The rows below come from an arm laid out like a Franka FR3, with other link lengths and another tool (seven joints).
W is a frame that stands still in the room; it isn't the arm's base.
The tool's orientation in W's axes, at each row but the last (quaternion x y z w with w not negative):
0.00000, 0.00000, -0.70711, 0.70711
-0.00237, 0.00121, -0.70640, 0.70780
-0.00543, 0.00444, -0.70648, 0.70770
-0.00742, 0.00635, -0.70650, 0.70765
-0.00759, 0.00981, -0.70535, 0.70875
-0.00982, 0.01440, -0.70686, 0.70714
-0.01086, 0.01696, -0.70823, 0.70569
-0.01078, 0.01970, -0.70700, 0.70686
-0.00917, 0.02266, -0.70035, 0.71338
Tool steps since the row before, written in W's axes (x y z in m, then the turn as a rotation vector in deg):
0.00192, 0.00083, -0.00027, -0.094, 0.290, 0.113
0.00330, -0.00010, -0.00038, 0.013, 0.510, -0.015
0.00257, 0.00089, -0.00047, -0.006, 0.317, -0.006
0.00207, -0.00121, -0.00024, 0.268, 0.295, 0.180
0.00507, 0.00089, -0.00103, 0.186, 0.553, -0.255
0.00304, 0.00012, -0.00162, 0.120, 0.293, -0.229
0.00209, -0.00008, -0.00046, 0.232, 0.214, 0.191
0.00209, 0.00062, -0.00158, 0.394, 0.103, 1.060
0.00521, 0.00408, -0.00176, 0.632, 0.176, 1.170
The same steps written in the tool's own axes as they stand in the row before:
-0.00083, 0.00192, -0.00027, -0.290, -0.094, 0.113
0.00011, 0.00330, -0.00036, -0.510, 0.014, -0.014
-0.00089, 0.00258, -0.00043, -0.317, -0.005, -0.006
0.00121, 0.00207, -0.00020, -0.294, 0.265, 0.186
-0.00086, 0.00510, -0.00091, -0.551, 0.195, -0.252
-0.00011, 0.00309, -0.00152, -0.291, 0.128, -0.227
0.00008, 0.00211, -0.00038, -0.216, 0.224, 0.198
-0.00060, 0.00216, -0.00150, -0.117, 0.348, 1.075
-0.00395, 0.00536, -0.00160, -0.187, 0.582, 1.194

